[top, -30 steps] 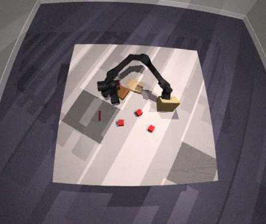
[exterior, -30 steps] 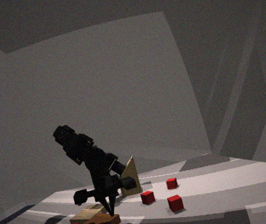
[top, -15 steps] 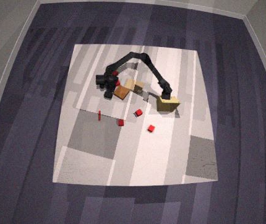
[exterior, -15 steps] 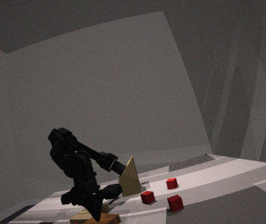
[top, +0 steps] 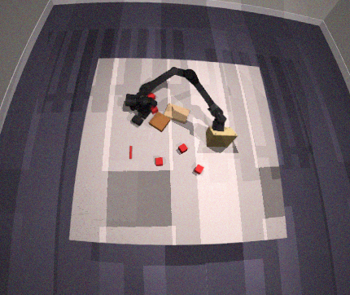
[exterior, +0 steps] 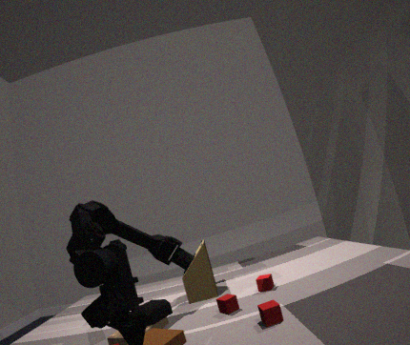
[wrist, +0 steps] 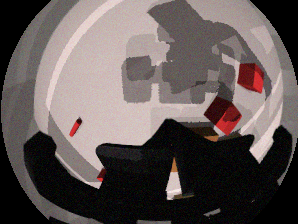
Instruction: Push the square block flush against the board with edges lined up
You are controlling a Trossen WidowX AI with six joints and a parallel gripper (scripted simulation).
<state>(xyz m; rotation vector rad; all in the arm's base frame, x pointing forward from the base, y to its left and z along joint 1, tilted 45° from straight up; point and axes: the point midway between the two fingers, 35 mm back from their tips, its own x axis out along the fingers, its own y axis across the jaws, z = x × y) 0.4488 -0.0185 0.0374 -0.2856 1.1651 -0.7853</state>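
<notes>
Right now the square block is 9 cm behind my gripper tip and 3 cm below it. Round my gripper tip: thin red stick: 23 cm to the left, 5 cm ahead, 4 cm below; pale tan board: 19 cm behind, 8 cm to the right, 3 cm below.
</notes>
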